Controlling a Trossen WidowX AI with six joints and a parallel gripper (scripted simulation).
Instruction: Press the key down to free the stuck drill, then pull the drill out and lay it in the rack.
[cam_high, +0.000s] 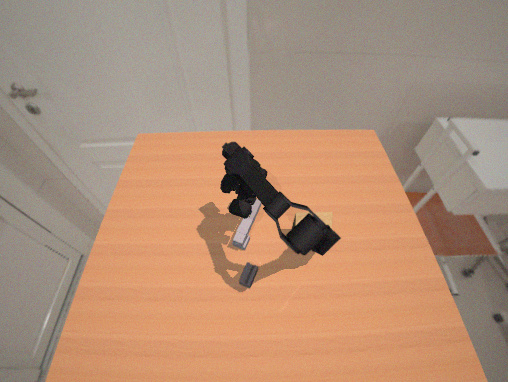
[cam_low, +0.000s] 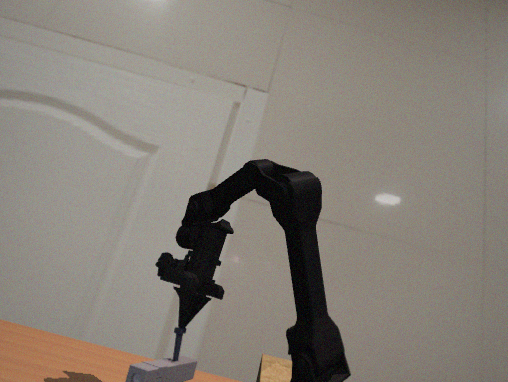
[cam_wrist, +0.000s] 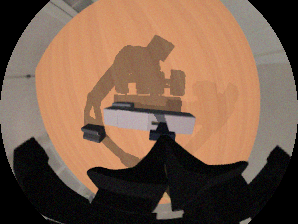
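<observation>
Now: the blue key 3 cm below my gripper tip. The rest, counted from my gripper tip: dark grey block: 2 cm behind, 21 cm to the left, 12 cm below; grey bar: 3 cm to the left, 9 cm below; drill: 1 cm ahead, 5 cm to the left, 8 cm below.
</observation>
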